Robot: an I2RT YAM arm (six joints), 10 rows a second.
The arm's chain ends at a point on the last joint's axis. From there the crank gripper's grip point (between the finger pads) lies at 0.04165 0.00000 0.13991 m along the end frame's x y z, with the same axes.
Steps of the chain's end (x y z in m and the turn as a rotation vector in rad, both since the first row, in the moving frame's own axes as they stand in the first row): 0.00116, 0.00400, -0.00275, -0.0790, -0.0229, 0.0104; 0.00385, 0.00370, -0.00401, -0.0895, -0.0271, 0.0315; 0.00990, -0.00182, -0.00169, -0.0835, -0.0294, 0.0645; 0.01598, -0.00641, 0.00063, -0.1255, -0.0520, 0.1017; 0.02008, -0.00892, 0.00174, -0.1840, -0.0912, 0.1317; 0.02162, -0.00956, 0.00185, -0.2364, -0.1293, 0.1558
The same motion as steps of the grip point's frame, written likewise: -0.00211, 0.01549, -0.00229, -0.0790, -0.0229, 0.0104; -0.00017, 0.01750, -0.00355, -0.0895, -0.0271, 0.0315; 0.00531, 0.01244, -0.00113, -0.0835, -0.0294, 0.0645; 0.00758, 0.01505, 0.00123, -0.1255, -0.0520, 0.1017; 0.00523, 0.02151, 0.00206, -0.1840, -0.0912, 0.1317; 0.00042, 0.02860, 0.00135, -0.2364, -0.1293, 0.1558
